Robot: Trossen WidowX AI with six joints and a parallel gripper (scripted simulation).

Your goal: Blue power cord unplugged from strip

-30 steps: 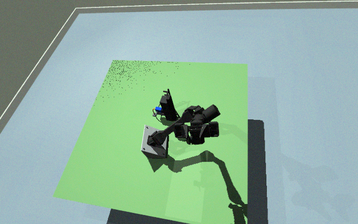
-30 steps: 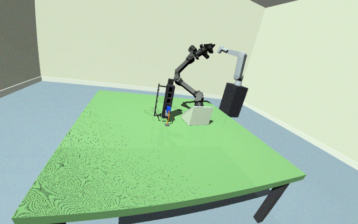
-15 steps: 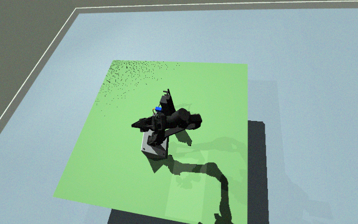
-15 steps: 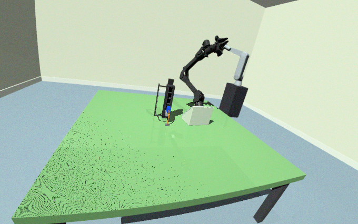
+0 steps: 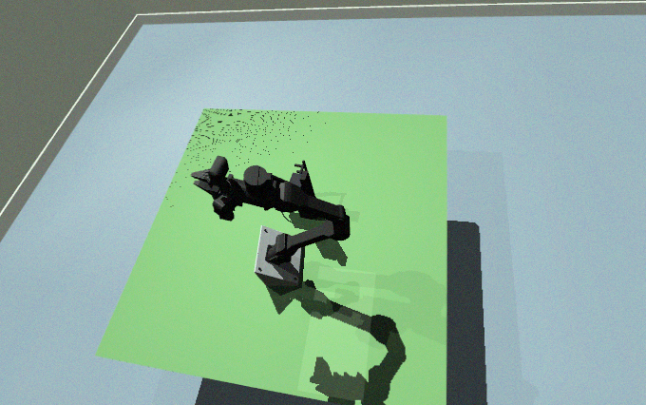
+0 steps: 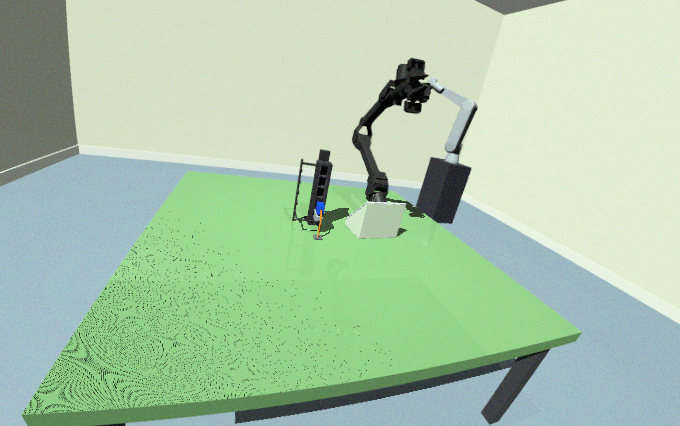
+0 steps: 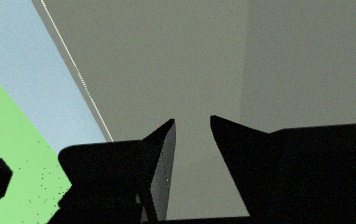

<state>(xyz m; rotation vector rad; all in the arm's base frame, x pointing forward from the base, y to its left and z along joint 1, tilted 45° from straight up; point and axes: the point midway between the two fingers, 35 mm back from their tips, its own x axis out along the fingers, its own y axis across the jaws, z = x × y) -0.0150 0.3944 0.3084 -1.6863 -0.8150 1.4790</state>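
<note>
Right now my gripper tip is 25 cm short of the blue plug, 12 cm to the left of it and 51 cm above it. Also, from my gripper tip: grey block (26 cm ahead, 5 cm to the right, 61 cm below).
</note>
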